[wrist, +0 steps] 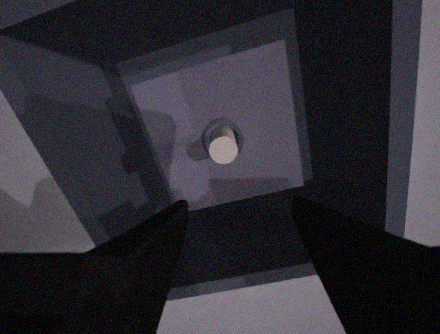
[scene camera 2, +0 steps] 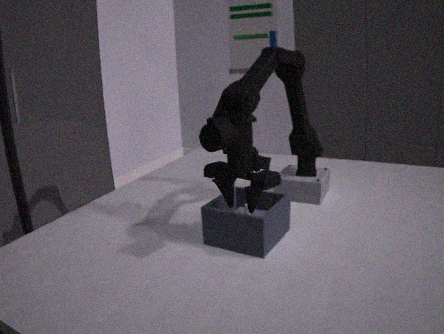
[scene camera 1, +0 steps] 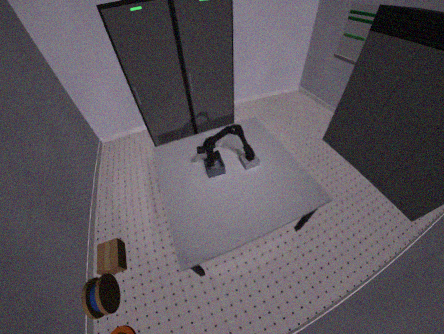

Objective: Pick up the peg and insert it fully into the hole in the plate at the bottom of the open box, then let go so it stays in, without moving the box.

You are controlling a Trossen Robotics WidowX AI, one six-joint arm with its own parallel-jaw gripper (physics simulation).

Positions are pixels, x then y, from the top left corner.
Scene:
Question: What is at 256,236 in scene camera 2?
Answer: A blue-grey box.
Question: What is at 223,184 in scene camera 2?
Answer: My gripper.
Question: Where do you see a plate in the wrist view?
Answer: At 250,91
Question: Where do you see a pale round peg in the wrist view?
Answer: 223,149

